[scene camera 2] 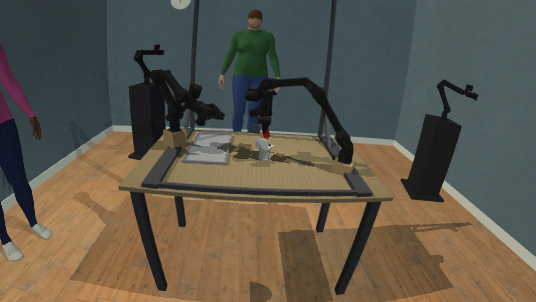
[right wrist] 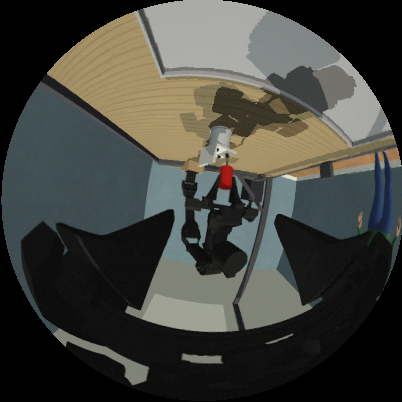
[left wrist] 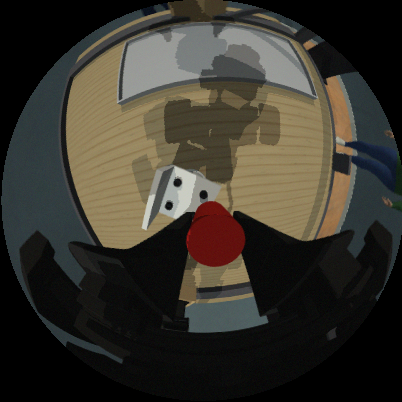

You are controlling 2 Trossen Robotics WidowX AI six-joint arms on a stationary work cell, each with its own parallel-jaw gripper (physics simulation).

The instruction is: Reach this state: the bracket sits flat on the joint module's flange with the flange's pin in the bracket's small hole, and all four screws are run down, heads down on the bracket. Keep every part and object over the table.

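Places are measured from the left arm's base along level axes (x ahead, y left, z up), in millimetres.
Pixels of known places: left gripper, fingertip midpoint: [scene camera 2: 264,132] [right wrist: 226,174] [left wrist: 212,216]; right gripper, fingertip midpoint: [scene camera 2: 224,117] [right wrist: 226,216]; left arm's base, link origin: [scene camera 2: 345,161] [right wrist: 191,171]; right arm's base, link origin: [scene camera 2: 174,130].
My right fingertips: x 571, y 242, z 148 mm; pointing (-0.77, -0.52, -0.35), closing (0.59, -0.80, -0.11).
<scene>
Ahead of a thing's pixels: the offset from my right fingertips to its middle.
The light grey joint module @(dx -176, dy -116, dz -171 mm) [scene camera 2: 264,154] [right wrist: 220,134] stands upright on the table, with the white bracket @(dx -176, dy -116, dz -121 mm) [scene camera 2: 261,144] [left wrist: 186,194] [right wrist: 207,156] on its top. The bracket's upturned plate rises at one side. Three dark round screw heads or holes show on its face in the left wrist view; I cannot tell which, and the fourth spot is hidden. My left gripper [scene camera 2: 266,130] [left wrist: 212,216] is shut on the red-handled screwdriver @(dx -164, dy -145, dz -91 mm) [scene camera 2: 266,134] [left wrist: 215,241] [right wrist: 226,178], whose thin shaft points down at the bracket's edge. My right gripper [scene camera 2: 223,116] is open, empty and raised at the picture's left.
A grey tray @(dx +125, dy -27, dz -195 mm) [scene camera 2: 206,162] [left wrist: 119,84] [right wrist: 163,74] lies on the table left of the module in the scene view. Dark rails [scene camera 2: 220,190] run along the table's edges. A person in green [scene camera 2: 254,52] stands behind the table.
</scene>
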